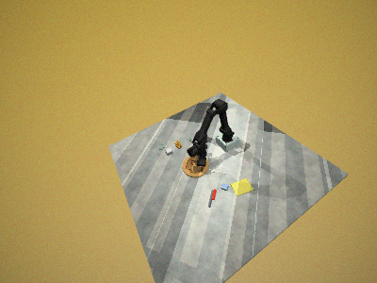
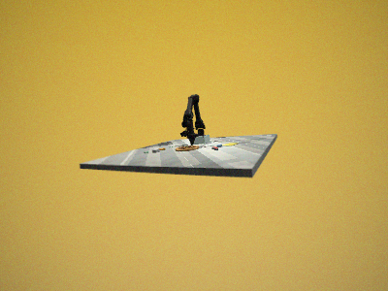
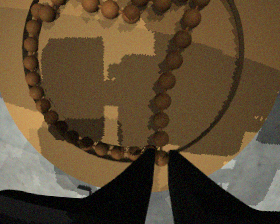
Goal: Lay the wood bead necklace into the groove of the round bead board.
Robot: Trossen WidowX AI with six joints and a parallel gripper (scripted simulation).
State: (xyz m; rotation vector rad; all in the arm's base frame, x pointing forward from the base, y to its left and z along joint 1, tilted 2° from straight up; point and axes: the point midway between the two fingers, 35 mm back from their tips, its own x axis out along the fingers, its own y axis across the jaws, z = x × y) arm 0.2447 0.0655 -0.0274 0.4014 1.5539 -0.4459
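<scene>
Now: gripper tip 60 mm short of the round bead board, 10 mm to the left of it and 10 mm above it. From my gripper tip the other things lie so: thin grey stick: 120 mm to the left, 60 mm behind, 20 mm below; then red-handled tool: 260 mm to the left, 60 mm ahead, 20 mm below; then small blue block: 240 mm to the left, 40 mm behind, 10 mm below.
</scene>
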